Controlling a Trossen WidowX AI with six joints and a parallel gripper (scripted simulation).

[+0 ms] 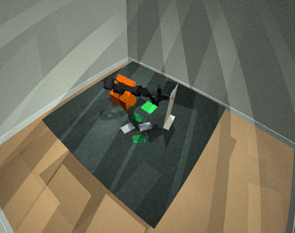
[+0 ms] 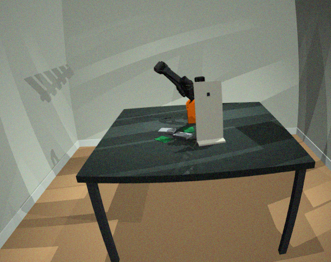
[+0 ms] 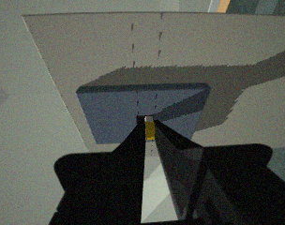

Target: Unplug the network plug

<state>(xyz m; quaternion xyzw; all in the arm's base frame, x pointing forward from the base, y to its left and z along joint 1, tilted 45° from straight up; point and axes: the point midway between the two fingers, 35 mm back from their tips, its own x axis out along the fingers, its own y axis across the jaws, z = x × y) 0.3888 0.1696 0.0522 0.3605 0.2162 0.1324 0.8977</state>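
The green marked square is 21 cm behind my gripper tip, 3 cm to the left of it and 29 cm below it. From my gripper tip the other things lie so: network plug right at my gripper tip; upright panel 2 cm ahead, 1 cm to the left, 12 cm below.
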